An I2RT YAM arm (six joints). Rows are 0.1 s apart.
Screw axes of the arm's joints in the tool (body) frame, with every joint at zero. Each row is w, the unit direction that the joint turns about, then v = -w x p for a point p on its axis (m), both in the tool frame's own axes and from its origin. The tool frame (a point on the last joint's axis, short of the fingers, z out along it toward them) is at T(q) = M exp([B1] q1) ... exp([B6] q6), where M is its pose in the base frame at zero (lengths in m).
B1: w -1 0 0 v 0.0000 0.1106 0.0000
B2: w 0 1 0 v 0.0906 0.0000 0.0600
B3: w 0 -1 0 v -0.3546 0.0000 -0.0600
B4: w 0 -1 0 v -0.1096 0.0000 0.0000
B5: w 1 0 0 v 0.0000 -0.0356 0.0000
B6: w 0 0 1 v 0.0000 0.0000 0.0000
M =
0 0 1 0.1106
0 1 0 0.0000
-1 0 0 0.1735
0 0 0 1
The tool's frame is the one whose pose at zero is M.
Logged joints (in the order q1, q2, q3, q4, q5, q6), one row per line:
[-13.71, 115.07, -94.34, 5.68, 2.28, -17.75]
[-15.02, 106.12, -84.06, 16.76, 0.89, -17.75]
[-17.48, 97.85, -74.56, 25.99, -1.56, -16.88]
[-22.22, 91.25, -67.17, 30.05, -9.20, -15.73]
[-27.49, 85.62, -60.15, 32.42, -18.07, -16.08]
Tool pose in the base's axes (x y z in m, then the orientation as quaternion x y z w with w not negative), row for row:
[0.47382, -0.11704, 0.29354, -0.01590, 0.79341, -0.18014, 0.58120]
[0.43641, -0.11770, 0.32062, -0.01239, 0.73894, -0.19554, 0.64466]
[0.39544, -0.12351, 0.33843, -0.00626, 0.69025, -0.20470, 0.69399]
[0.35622, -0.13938, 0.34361, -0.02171, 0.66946, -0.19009, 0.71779]
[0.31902, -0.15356, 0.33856, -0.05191, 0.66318, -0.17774, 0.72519]
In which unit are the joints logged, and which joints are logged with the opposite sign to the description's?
The joints are logged in degrees. Opposite sign: q3.
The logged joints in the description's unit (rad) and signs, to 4 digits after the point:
[-0.2393, 2.0084, 1.6465, 0.0991, 0.0398, -0.3098]
[-0.2621, 1.8521, 1.4671, 0.2925, 0.0155, -0.3098]
[-0.3051, 1.7078, 1.3013, 0.4536, -0.0272, -0.2946]
[-0.3878, 1.5926, 1.1723, 0.5245, -0.1606, -0.2745]
[-0.4798, 1.4944, 1.0498, 0.5658, -0.3154, -0.2806]

